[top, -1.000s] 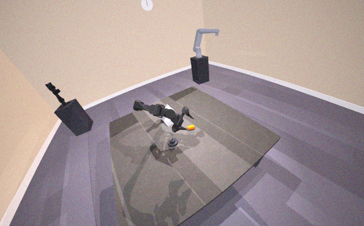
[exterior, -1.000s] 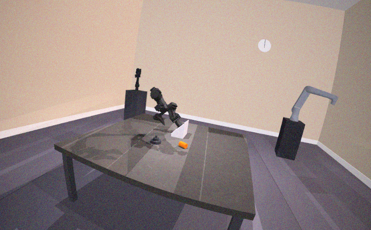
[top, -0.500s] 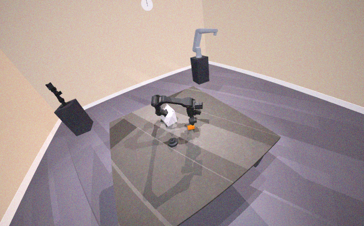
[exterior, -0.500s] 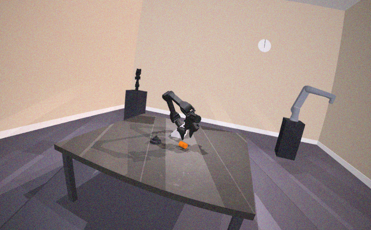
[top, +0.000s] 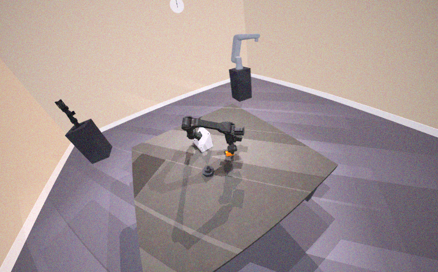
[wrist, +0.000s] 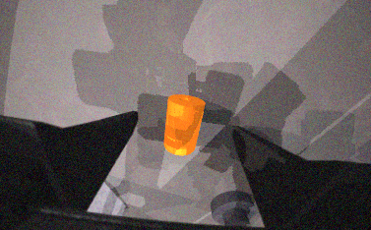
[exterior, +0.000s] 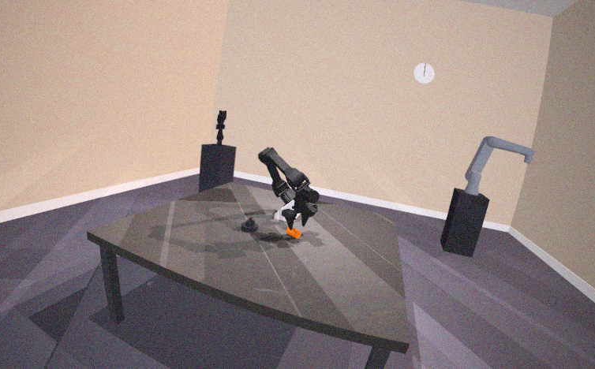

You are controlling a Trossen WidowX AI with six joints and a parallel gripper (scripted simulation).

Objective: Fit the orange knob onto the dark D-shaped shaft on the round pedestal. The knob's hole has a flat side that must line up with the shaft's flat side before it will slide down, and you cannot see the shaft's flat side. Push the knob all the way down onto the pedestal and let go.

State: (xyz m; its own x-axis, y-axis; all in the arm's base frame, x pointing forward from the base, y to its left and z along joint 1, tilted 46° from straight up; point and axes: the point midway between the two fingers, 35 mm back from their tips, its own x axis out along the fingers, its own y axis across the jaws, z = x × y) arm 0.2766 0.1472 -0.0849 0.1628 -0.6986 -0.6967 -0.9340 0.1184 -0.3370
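My gripper tip is now 30 mm above the orange knob, 20 mm to the left of it and 10 mm past it. From my gripper tip the other things lie so: round pedestal 230 mm to the right, 50 mm ahead, 20 mm below.
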